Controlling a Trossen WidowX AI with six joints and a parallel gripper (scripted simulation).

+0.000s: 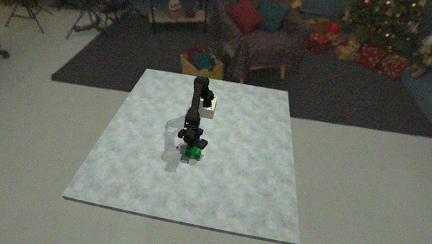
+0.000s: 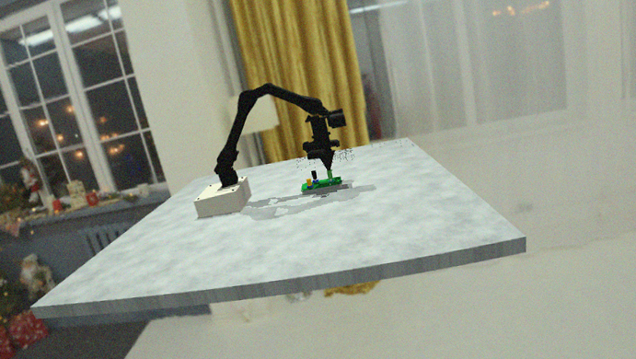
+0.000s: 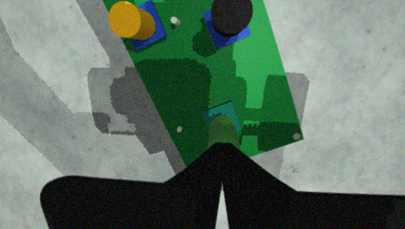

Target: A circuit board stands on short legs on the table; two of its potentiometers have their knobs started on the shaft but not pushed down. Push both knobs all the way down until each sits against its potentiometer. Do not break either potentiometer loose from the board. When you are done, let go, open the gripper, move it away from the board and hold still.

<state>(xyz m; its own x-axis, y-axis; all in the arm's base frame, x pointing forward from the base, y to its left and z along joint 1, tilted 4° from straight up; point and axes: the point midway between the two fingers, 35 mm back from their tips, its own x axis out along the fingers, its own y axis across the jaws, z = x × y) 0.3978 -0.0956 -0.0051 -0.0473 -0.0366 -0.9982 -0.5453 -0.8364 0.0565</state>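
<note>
Right now the green knob is 10 mm below my gripper tip.
</note>
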